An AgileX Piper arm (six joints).
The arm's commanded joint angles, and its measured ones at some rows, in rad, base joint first. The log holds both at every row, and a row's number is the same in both.
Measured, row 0:
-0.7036 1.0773 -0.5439 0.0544 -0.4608 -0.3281
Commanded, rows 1 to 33:
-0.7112 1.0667 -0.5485 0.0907 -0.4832 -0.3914
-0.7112 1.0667 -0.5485 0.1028 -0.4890 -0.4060
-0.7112 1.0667 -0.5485 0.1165 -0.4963 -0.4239
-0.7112 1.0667 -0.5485 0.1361 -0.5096 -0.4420
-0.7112 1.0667 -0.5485 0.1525 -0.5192 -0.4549
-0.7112 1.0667 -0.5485 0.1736 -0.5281 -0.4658
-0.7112 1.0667 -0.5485 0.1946 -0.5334 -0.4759
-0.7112 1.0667 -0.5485 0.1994 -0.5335 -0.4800
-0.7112 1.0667 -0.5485 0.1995 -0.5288 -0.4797
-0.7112 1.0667 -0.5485 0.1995 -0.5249 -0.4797
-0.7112 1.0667 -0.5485 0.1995 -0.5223 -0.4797
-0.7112 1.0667 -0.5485 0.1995 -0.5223 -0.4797
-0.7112 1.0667 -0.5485 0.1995 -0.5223 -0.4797
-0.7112 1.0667 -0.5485 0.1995 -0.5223 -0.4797
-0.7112 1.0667 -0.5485 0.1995 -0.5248 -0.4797
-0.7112 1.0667 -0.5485 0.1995 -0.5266 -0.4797
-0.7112 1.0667 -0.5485 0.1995 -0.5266 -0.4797
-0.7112 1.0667 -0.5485 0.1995 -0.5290 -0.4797
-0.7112 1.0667 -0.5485 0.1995 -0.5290 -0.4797
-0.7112 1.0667 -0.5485 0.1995 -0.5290 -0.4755
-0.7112 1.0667 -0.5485 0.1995 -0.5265 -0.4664
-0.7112 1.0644 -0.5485 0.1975 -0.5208 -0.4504
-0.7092 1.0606 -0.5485 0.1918 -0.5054 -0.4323
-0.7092 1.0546 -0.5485 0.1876 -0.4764 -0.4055
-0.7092 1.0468 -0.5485 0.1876 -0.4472 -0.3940
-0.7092 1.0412 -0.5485 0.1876 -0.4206 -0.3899
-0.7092 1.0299 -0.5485 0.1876 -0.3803 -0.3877
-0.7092 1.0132 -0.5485 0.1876 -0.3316 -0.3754
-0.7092 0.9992 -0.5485 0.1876 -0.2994 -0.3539
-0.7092 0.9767 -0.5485 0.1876 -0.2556 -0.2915
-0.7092 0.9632 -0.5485 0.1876 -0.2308 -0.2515
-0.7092 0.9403 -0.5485 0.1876 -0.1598 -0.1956
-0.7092 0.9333 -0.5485 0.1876 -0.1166 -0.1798
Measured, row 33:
-0.7044 0.9752 -0.5439 0.1816 -0.2436 -0.2754
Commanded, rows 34 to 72:
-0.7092 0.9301 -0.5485 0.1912 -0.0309 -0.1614
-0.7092 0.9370 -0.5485 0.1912 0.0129 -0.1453
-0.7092 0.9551 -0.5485 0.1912 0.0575 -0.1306
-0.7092 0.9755 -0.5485 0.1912 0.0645 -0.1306
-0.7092 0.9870 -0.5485 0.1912 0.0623 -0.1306
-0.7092 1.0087 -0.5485 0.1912 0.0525 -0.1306
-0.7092 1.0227 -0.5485 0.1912 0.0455 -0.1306
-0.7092 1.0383 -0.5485 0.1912 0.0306 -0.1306
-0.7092 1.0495 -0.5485 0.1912 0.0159 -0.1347
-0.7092 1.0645 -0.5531 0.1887 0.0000 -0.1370
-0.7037 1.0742 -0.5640 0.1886 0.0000 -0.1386
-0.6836 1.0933 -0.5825 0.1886 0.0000 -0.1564
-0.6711 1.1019 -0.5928 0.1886 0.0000 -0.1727
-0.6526 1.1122 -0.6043 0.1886 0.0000 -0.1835
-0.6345 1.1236 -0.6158 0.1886 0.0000 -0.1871
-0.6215 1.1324 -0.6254 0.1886 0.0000 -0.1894
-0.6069 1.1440 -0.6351 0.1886 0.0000 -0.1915
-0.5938 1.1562 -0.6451 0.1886 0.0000 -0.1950
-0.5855 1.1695 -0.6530 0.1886 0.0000 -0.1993
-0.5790 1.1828 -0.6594 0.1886 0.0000 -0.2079
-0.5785 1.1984 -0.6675 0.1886 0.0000 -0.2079
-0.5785 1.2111 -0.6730 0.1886 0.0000 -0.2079
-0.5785 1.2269 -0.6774 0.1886 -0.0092 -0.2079
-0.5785 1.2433 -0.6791 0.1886 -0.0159 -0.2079
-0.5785 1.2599 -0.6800 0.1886 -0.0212 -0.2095
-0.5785 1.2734 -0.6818 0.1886 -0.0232 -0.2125
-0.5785 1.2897 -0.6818 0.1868 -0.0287 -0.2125
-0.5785 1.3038 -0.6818 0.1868 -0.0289 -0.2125
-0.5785 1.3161 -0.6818 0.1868 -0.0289 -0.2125
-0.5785 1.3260 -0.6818 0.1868 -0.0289 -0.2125
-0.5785 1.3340 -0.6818 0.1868 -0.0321 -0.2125
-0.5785 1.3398 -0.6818 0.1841 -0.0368 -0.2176
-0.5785 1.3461 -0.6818 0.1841 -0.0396 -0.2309
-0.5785 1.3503 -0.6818 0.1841 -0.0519 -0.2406
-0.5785 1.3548 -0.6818 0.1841 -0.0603 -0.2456
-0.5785 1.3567 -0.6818 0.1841 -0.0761 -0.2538
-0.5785 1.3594 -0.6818 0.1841 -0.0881 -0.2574
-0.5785 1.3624 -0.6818 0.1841 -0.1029 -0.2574
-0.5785 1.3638 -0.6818 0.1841 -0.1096 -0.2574
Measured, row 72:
-0.5822 1.3563 -0.6768 0.1898 -0.0692 -0.2364
